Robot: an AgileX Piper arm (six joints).
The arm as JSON. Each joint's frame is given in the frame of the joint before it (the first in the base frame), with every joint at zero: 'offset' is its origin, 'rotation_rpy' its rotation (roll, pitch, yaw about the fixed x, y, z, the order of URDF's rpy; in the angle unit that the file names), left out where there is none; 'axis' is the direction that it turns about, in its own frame. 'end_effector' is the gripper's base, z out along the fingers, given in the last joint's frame.
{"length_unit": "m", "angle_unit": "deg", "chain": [
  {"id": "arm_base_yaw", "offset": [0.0, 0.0, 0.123], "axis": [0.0, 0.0, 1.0]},
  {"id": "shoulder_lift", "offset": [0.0, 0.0, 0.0], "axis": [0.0, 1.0, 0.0]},
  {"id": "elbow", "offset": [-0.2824, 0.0, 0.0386], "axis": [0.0, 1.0, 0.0]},
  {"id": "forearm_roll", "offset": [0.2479, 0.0, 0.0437], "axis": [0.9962, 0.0, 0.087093]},
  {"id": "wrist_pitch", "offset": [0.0, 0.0, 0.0], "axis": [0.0, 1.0, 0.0]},
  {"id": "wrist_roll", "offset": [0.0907, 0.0, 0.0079], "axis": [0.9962, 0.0, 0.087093]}
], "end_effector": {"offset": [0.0, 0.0, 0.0], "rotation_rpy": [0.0, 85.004, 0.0]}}
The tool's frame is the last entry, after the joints.
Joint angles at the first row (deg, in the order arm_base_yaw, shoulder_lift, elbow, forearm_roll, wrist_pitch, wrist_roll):
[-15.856 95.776 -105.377 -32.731 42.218 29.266]
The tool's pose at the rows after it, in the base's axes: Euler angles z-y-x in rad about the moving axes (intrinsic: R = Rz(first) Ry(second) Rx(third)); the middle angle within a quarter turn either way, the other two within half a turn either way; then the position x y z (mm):
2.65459, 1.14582, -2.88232, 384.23, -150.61, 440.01
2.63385, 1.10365, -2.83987, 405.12, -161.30, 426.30
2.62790, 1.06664, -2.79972, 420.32, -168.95, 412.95
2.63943, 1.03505, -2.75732, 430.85, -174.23, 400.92
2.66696, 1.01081, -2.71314, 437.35, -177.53, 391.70
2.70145, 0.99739, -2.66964, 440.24, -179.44, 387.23
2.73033, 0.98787, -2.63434, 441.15, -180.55, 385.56
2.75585, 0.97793, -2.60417, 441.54, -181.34, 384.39
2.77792, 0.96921, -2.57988, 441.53, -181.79, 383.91
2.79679, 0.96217, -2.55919, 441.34, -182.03, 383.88
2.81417, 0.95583, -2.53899, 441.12, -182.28, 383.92
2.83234, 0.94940, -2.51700, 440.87, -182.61, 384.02
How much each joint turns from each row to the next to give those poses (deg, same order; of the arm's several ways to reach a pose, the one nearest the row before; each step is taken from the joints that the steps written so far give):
[-0.056 7.183 -7.746 -3.315 5.268 2.378]
[0.000 6.087 -6.418 -2.006 4.214 0.972]
[0.001 4.685 -4.755 -1.306 3.198 0.226]
[0.000 3.312 -2.982 -1.000 2.074 -0.214]
[0.000 1.979 -1.359 -0.841 0.969 -0.509]
[0.000 0.899 -0.475 -0.858 0.313 -0.598]
[-0.001 0.388 -0.226 -0.672 0.258 -0.609]
[0.000 0.228 -0.089 -0.521 0.236 -0.636]
[0.001 0.088 -0.016 -0.348 0.168 -0.644]
[0.013 0.025 -0.003 -0.316 0.144 -0.554]
[0.018 0.021 0.000 -0.380 0.146 -0.460]
[0.019 0.027 -0.003 -0.469 0.151 -0.443]

